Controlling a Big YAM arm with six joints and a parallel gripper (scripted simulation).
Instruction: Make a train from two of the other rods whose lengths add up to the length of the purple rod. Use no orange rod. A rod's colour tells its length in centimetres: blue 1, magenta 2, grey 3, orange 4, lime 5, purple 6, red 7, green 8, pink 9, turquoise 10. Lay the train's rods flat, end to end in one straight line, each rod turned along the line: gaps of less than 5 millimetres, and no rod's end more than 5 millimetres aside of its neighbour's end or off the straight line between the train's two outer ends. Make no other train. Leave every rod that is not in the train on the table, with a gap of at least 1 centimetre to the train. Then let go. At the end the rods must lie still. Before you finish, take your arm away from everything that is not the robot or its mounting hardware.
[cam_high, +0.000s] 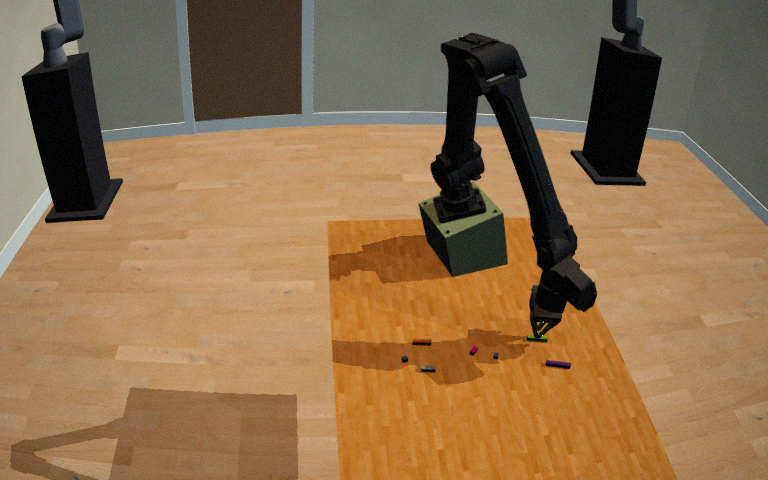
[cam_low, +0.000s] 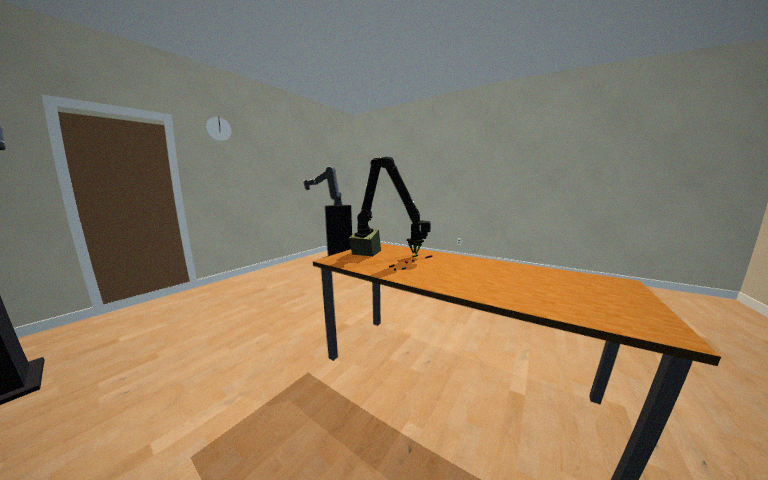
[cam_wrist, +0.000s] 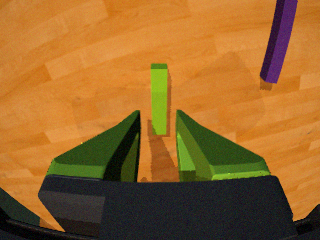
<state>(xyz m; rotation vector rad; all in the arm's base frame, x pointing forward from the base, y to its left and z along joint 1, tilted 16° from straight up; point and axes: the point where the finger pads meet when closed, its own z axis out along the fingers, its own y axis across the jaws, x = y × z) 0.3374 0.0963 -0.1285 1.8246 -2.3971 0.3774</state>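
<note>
The lime rod lies 2 cm below my hand. Round my hand: orange rod (26 cm to the right, 2 cm below, 2 cm behind); then purple rod (9 cm ahead, 3 cm to the left, 2 cm below); then magenta rod (15 cm to the right, 2 cm below, 2 cm ahead).
</note>
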